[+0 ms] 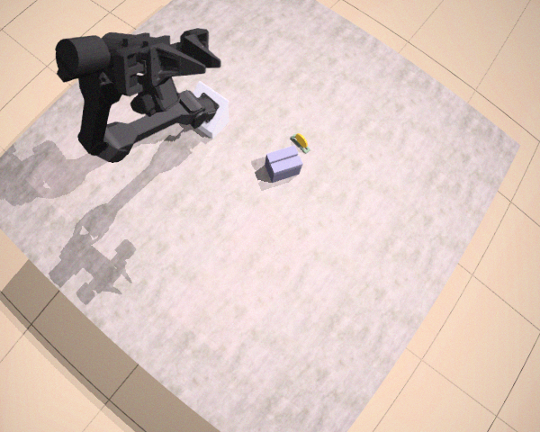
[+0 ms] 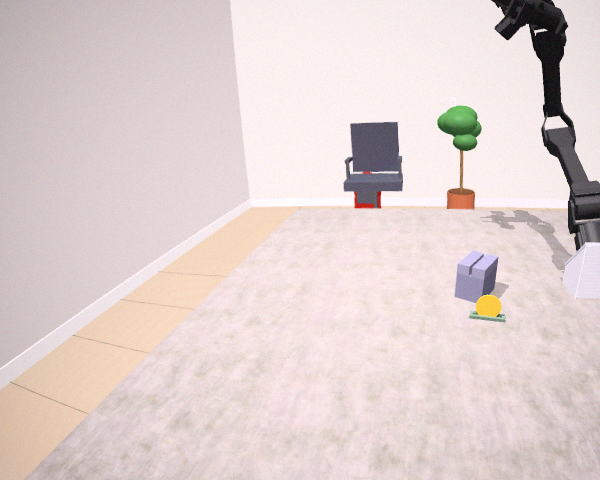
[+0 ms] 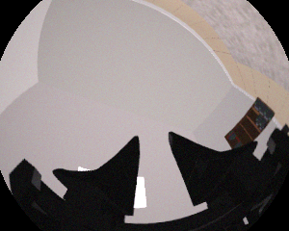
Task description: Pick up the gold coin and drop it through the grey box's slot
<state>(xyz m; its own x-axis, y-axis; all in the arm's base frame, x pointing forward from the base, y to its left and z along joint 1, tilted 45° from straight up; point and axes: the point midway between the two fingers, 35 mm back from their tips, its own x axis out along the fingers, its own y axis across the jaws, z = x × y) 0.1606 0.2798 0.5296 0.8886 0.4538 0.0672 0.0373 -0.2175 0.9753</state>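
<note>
Right now my gripper tip is 63 cm above the gold coin, 31 cm to the right of it and 2 cm short of it.
</note>
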